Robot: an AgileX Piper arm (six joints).
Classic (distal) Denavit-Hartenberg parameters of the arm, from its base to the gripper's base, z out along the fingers. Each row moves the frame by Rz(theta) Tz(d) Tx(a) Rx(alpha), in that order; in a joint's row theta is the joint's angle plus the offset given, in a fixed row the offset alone. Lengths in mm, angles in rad.
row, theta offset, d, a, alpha
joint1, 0, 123, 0, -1.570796
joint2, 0.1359, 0, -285.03, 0
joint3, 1.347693, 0, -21.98, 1.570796
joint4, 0, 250.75, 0, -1.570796
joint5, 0, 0, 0, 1.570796
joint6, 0, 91, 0, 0
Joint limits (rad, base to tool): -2.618..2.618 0..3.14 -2.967..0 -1.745..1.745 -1.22..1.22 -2.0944..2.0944
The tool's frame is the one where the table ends.
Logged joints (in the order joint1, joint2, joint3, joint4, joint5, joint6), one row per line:
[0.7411 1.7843 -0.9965 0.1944 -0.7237 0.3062]
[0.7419 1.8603 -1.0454 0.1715 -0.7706 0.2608]
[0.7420 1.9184 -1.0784 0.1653 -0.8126 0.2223]
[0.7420 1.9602 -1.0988 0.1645 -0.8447 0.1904]
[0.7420 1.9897 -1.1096 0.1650 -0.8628 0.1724]
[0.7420 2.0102 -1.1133 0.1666 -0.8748 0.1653]
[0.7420 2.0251 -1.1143 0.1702 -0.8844 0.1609]
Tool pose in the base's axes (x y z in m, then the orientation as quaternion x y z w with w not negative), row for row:
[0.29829 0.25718 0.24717 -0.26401 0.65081 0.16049 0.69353]
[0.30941 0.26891 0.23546 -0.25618 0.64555 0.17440 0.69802]
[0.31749 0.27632 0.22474 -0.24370 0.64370 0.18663 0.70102]
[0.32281 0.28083 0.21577 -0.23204 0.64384 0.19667 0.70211]
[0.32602 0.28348 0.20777 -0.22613 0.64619 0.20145 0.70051]
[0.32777 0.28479 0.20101 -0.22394 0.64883 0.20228 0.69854]
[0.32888 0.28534 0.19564 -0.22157 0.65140 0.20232 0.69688]
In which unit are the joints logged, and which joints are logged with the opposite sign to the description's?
The joints are logged in radians. Opposite sign: joint6.
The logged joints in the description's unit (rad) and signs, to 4 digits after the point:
[0.7411 1.7843 -0.9965 0.1944 -0.7237 -0.3062]
[0.7419 1.8603 -1.0454 0.1715 -0.7706 -0.2608]
[0.7420 1.9184 -1.0784 0.1653 -0.8126 -0.2223]
[0.7420 1.9602 -1.0988 0.1645 -0.8447 -0.1904]
[0.7420 1.9897 -1.1096 0.1650 -0.8628 -0.1724]
[0.7420 2.0102 -1.1133 0.1666 -0.8748 -0.1653]
[0.7420 2.0251 -1.1143 0.1702 -0.8844 -0.1609]

